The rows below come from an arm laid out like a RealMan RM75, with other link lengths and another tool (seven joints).
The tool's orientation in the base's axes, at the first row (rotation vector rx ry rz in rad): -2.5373 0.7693 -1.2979
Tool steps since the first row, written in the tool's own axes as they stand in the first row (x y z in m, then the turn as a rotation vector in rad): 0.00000 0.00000 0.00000 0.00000 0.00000 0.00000; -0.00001 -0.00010 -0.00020 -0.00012 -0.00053 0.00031; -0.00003 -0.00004 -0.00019 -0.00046 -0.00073 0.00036; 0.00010 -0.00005 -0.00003 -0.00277 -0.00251 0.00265; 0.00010 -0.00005 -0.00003 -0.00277 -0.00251 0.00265; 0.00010 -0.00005 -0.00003 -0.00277 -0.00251 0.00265; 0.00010 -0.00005 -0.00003 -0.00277 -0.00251 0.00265; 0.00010 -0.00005 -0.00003 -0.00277 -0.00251 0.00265; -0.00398 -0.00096 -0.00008 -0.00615 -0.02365 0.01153; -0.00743 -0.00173 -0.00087 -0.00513 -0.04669 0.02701; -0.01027 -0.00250 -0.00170 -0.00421 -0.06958 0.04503; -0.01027 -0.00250 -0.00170 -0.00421 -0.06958 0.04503; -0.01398 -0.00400 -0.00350 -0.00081 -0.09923 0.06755
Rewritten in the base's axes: 0.00000 0.00000 0.00000 0.00000 0.00000 0.00000; -0.00013 0.00010 0.00015 0.00038 0.00049 -0.00006; -0.00015 0.00006 0.00011 0.00033 0.00084 -0.00025; 0.00004 -0.00001 0.00011 0.00169 0.00341 -0.00255; 0.00004 -0.00001 0.00011 0.00169 0.00341 -0.00255; 0.00004 -0.00001 0.00011 0.00169 0.00341 -0.00255; 0.00004 -0.00001 0.00011 0.00169 0.00341 -0.00255; 0.00004 -0.00001 0.00011 0.00169 0.00341 -0.00255; -0.00164 0.00292 -0.00236 0.01478 0.02253 -0.00201; -0.00365 0.00544 -0.00401 0.03594 0.04051 -0.00160; -0.00541 0.00764 -0.00520 0.05904 0.05825 -0.00284; -0.00541 0.00764 -0.00520 0.05904 0.05825 -0.00284; -0.00809 0.01098 -0.00613 0.08936 0.08012 -0.00241
